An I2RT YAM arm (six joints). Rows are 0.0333 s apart.
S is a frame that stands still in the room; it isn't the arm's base.
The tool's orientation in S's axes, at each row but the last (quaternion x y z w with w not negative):
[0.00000 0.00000 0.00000 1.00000]
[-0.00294 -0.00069 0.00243 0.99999]
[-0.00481 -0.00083 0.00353 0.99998]
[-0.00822 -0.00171 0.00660 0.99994]
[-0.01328 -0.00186 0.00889 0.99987]
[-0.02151 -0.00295 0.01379 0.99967]
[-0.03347 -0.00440 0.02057 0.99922]
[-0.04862 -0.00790 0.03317 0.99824]
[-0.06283 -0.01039 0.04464 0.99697]
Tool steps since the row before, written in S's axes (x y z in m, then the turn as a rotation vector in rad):
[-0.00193 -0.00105 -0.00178 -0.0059 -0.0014 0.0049]
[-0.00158 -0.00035 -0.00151 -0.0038 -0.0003 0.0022]
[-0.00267 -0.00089 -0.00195 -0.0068 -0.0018 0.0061]
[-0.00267 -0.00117 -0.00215 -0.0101 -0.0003 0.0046]
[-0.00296 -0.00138 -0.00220 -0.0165 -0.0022 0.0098]
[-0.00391 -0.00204 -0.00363 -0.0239 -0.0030 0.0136]
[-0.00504 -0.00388 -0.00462 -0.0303 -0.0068 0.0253]
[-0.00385 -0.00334 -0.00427 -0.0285 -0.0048 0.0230]
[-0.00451 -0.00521 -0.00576 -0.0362 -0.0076 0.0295]
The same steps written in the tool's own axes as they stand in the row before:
[-0.00193 -0.00105 -0.00178 -0.0059 -0.0014 0.0049]
[-0.00158 -0.00033 -0.00151 -0.0038 -0.0003 0.0022]
[-0.00268 -0.00085 -0.00195 -0.0068 -0.0018 0.0061]
[-0.00269 -0.00110 -0.00216 -0.0101 -0.0002 0.0046]
[-0.00299 -0.00127 -0.00222 -0.0165 -0.0022 0.0098]
[-0.00398 -0.00177 -0.00369 -0.0239 -0.0029 0.0136]
[-0.00523 -0.00335 -0.00482 -0.0304 -0.0072 0.0251]
[-0.00412 -0.00265 -0.00450 -0.0285 -0.0051 0.0230]
[-0.00505 -0.00403 -0.00624 -0.0363 -0.0081 0.0293]

